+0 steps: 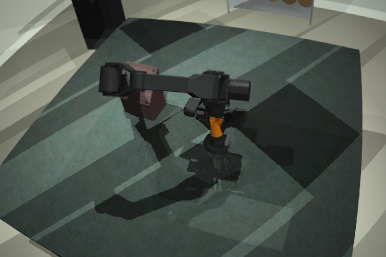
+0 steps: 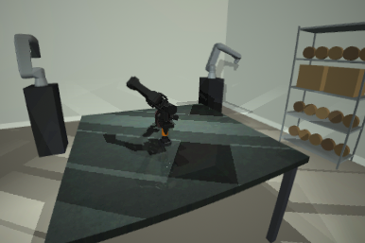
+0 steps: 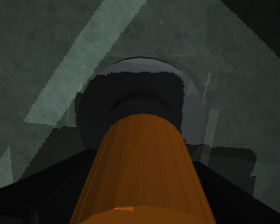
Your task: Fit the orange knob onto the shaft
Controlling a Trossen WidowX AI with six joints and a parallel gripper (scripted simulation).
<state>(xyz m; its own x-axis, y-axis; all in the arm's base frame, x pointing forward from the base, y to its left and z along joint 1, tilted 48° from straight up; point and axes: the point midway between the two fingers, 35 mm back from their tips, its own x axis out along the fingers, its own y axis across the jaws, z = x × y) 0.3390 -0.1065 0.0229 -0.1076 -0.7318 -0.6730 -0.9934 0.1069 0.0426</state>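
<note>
The orange knob is 20 mm above my gripper tip. From my gripper tip the other things lie so: round pedestal: 40 mm below.
</note>
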